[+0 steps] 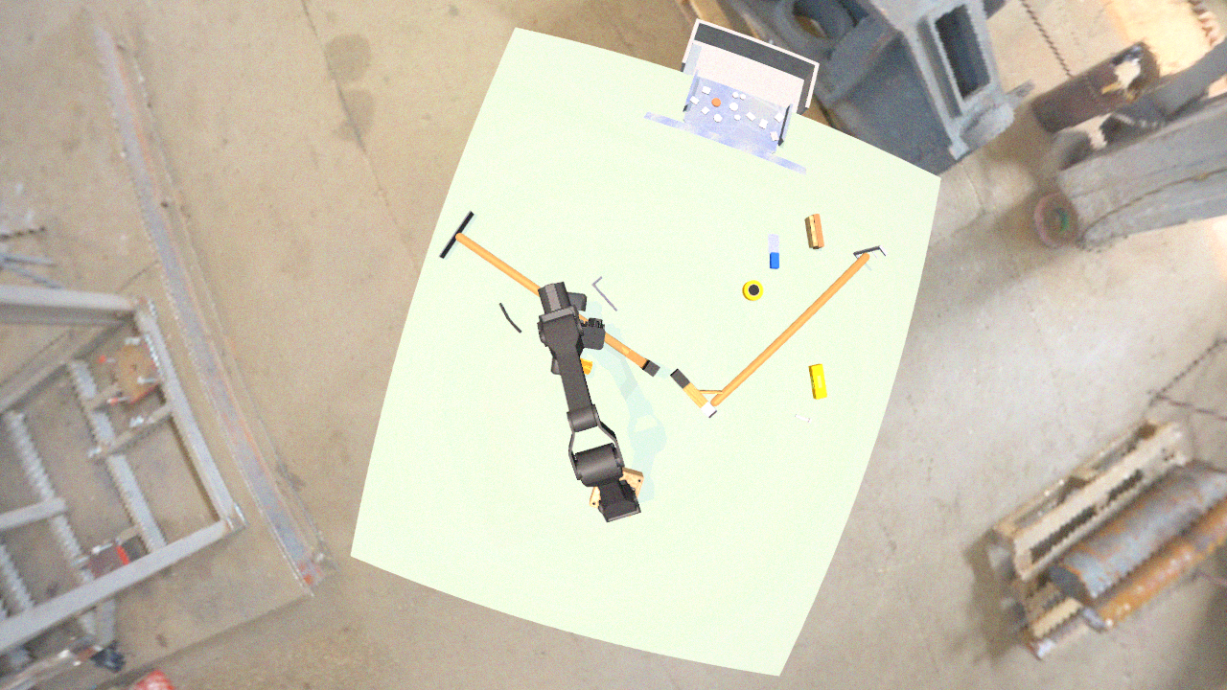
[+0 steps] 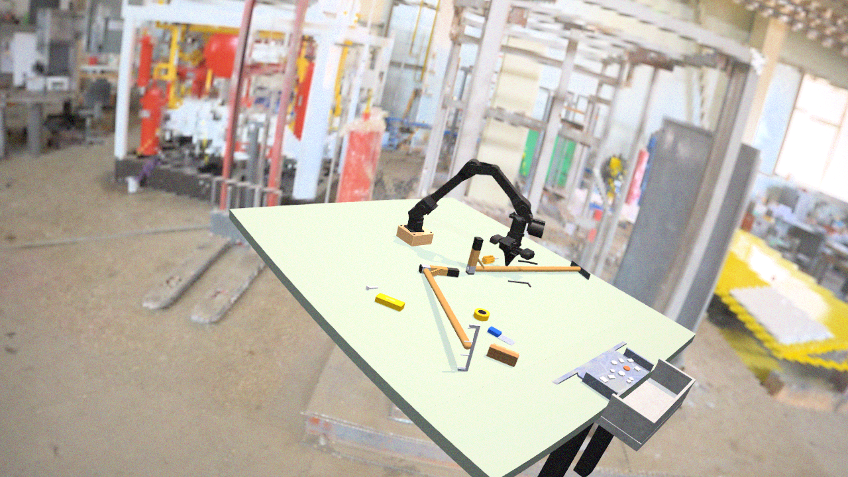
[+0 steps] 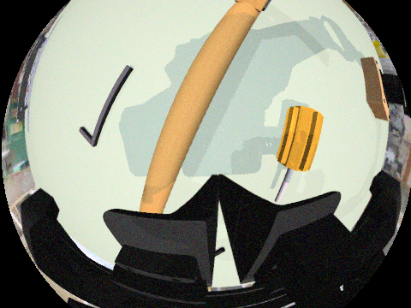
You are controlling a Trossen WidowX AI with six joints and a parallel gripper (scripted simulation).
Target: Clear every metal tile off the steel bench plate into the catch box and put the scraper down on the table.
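My gripper tip is 6 cm past the yellow-handled screwdriver and 5 cm to the left of it. The rest, counted from my gripper tip: black bent piece 3 cm behind, 16 cm to the left, 1 cm below; then yellow tape roll 30 cm ahead, 36 cm to the right; then long scraper 5 cm ahead, 8 cm to the left, 5 cm above.
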